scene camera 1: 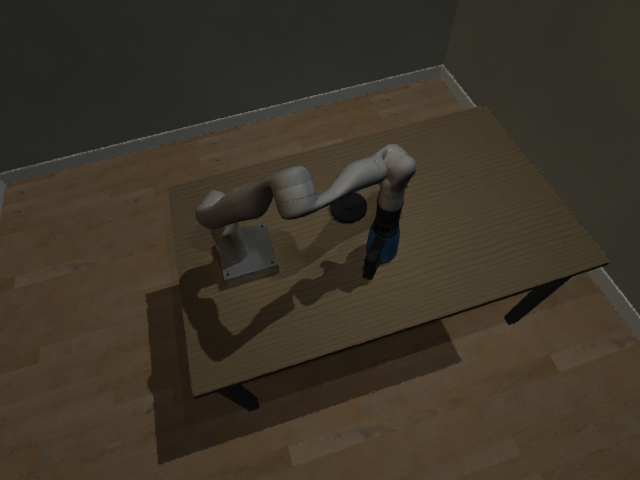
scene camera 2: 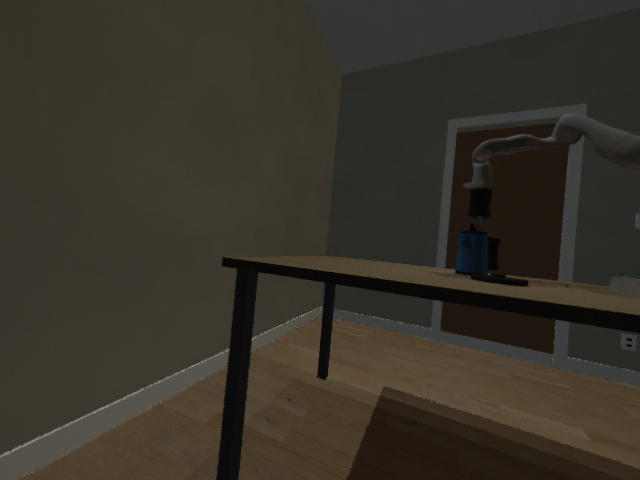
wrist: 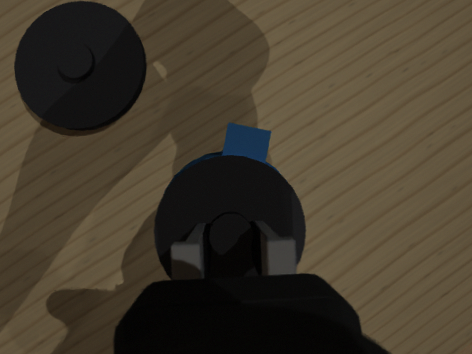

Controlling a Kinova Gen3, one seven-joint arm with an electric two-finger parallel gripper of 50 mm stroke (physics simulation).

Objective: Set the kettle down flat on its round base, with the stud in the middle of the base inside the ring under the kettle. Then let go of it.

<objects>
A blue kettle shows in scene camera 1 [382,245], in scene camera 2 [476,254] and in the wrist view [228,189].
</objects>
